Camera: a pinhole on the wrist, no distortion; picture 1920 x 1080 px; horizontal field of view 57.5 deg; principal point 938.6 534.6 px. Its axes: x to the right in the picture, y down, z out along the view. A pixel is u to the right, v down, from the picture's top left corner.
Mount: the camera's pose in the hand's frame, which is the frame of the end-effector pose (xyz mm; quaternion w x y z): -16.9 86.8 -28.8 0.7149 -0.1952 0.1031 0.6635
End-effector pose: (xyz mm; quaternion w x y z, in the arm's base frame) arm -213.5 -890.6 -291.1 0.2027 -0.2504 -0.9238 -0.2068
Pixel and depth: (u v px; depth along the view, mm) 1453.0 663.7 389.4
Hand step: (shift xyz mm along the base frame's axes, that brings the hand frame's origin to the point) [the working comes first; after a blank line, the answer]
In the camera's frame: 114.5 28.7 389.4

181.2 381.5 -164.2
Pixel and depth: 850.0 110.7 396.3
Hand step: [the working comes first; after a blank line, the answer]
In the camera's frame: -20.1 -96.0 396.3

5.0 362.5 -212.3
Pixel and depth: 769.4 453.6 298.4
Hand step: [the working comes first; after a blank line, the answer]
In the camera's frame: -28.9 -13.8 298.4

62.9 253.3 -178.8
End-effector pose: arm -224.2 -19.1 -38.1 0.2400 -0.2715 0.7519 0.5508
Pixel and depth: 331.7 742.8 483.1
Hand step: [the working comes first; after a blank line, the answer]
In the camera's frame: -167.6 57.5 483.1

42.3 502.5 61.5
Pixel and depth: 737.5 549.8 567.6
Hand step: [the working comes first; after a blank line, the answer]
In the camera's frame: -65.2 4.9 567.6

-78.5 566.2 102.9
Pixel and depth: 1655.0 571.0 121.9
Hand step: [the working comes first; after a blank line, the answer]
In the camera's frame: 49.9 2.5 121.9

-98.6 107.1 129.4
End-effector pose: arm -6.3 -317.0 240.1 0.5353 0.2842 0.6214 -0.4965
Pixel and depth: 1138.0 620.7 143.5
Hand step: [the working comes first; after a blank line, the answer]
In the camera's frame: 16.4 7.1 143.5

188.8 -23.1 -8.1
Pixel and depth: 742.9 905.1 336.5
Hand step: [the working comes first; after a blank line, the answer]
In the camera's frame: -37.6 71.2 336.5

314.5 -167.5 79.2
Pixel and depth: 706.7 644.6 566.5
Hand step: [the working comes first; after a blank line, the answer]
In the camera's frame: -75.1 35.6 566.5

453.4 -357.8 69.9
